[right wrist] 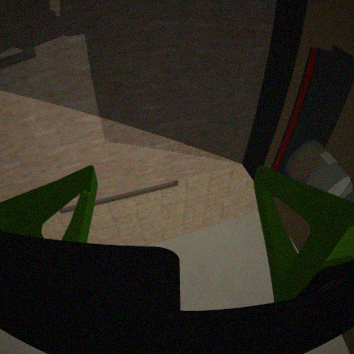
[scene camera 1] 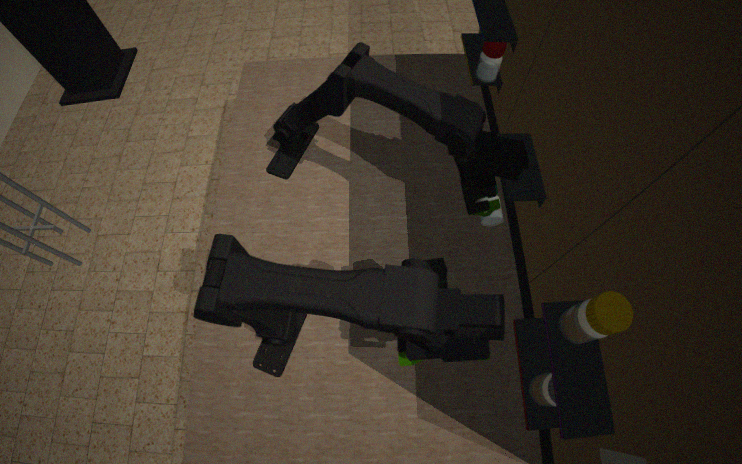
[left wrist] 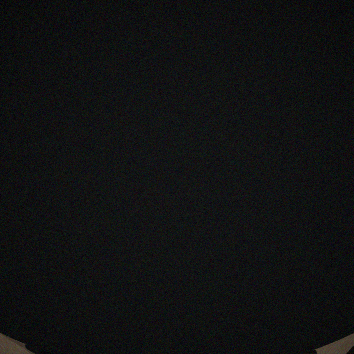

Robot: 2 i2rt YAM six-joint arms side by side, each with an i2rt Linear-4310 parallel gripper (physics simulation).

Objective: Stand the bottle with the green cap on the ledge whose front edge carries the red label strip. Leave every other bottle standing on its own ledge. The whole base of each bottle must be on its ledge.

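Frame: origin at the left arm's base, x up, y right, z ahead, level; centimetres.
Seen in the pictures: left gripper, fingertip midpoint: (scene camera 1: 482, 196) (left wrist: 174, 174); right gripper, fingertip midpoint: (right wrist: 175, 173) (scene camera 1: 449, 354); left arm's base, link origin: (scene camera 1: 293, 148); right arm's base, link origin: (scene camera 1: 284, 331).
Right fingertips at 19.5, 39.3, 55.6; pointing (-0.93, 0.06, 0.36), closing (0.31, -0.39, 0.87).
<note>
Pixels of each thing's top centre, then the offset from my right fingertips to it, as dx, dy, dz.
- bottle with the green cap, top centre: (scene camera 1: 491, 197) -13.9, -41.1, -0.1
- ledge with the red label strip, top centre: (right wrist: 313, 136) (scene camera 1: 542, 371) -3.9, -3.7, +17.8
- bottle, top centre: (scene camera 1: 570, 388) +6.6, -0.6, +18.9
- bottle with a yellow cap, top centre: (scene camera 1: 614, 311) +20.6, -9.5, +15.9
- adjoining dark ledge, top centre: (scene camera 1: 579, 366) +10.1, -3.7, +17.8
- bottle with a red cap, top centre: (scene camera 1: 495, 42) +6.6, -70.4, -11.6
The bottle with the green cap (scene camera 1: 492, 218) lies on its side on the table near its right edge in scene camera 1; its cap is hard to tell from the green fingers. My left gripper (scene camera 1: 484, 206) is open, its fingers over or beside this bottle, nothing held. The left wrist view is almost wholly dark and shows neither fingers nor bottle. The ledge with the red label strip (scene camera 1: 529, 350) (right wrist: 320, 102) is at lower right and bears a bottle (scene camera 1: 542, 389) (right wrist: 312, 162). My right gripper (scene camera 1: 407, 358) (right wrist: 175, 173) is open and empty, left of that ledge.
A bottle with a yellow cap (scene camera 1: 584, 322) stands on the adjoining dark ledge (scene camera 1: 582, 388). A bottle with a red cap (scene camera 1: 488, 66) stands on a ledge at the top right. Another dark ledge (scene camera 1: 528, 188) is close to the left arm's wrist. A dark rail (scene camera 1: 519, 257) runs along the table edge.
</note>
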